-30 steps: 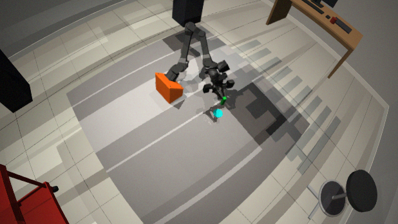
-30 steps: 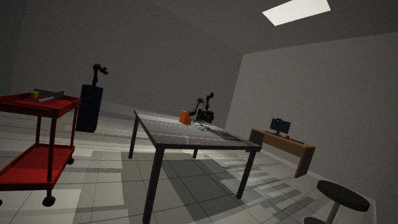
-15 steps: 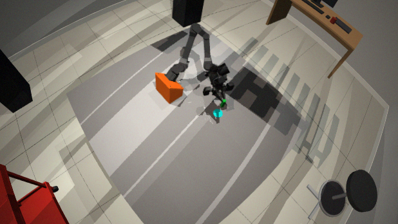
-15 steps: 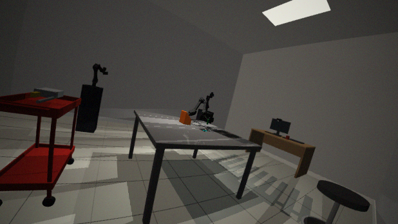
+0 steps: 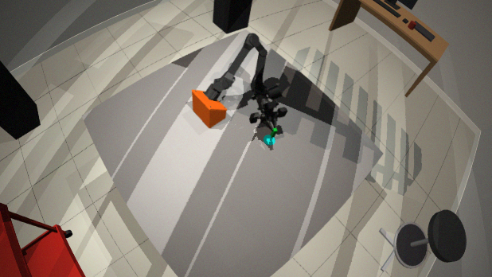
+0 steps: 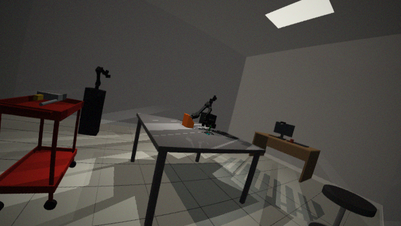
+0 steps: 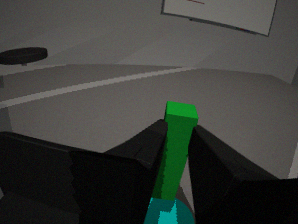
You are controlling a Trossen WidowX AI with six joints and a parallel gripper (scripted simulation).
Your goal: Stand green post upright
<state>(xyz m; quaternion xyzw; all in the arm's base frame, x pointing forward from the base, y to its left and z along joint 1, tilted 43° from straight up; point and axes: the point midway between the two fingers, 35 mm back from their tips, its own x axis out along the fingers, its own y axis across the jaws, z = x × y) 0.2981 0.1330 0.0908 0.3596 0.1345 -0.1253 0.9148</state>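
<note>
Now: the cyan circle 10 cm below my gripper tip. From my gripper tip the other things lie so: green post 2 cm below.
</note>
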